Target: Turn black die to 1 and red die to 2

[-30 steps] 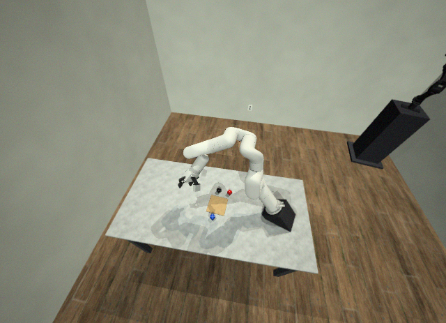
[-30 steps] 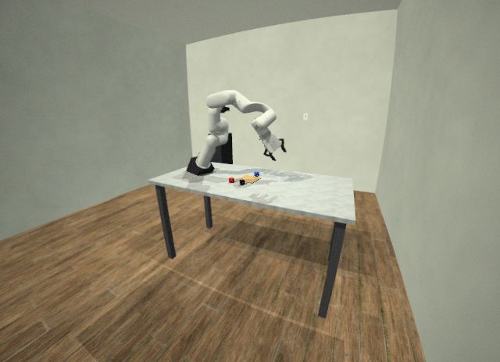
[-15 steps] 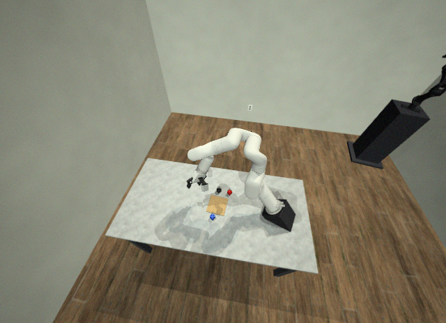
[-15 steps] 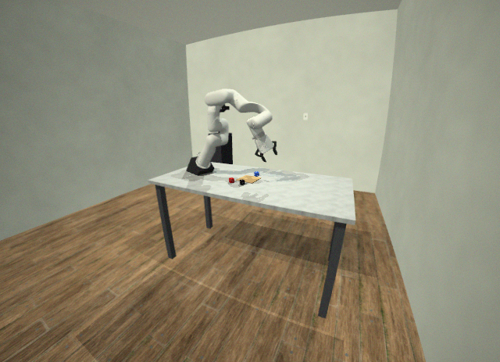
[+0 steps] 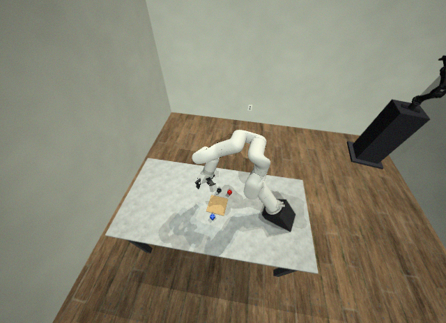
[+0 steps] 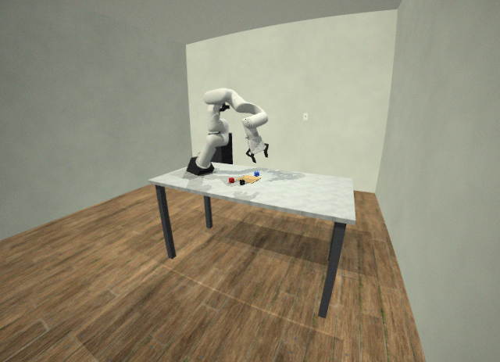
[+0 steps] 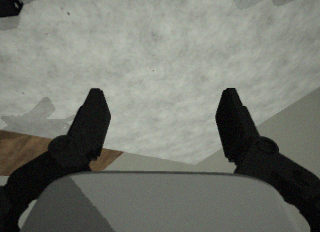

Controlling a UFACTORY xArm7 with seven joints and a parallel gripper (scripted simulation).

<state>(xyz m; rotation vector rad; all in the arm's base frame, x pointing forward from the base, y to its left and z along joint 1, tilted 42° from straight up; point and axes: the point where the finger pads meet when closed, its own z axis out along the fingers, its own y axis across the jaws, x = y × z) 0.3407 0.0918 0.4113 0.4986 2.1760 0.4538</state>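
My hand is 10 cm past the black die, 8 cm to the left of it and 16 cm above it. Round my hand: blue die 12 cm behind, 14 cm to the left, 16 cm below; red die 19 cm behind, 9 cm to the right, 16 cm below; tan mat 12 cm behind, 4 cm to the left, 18 cm below.
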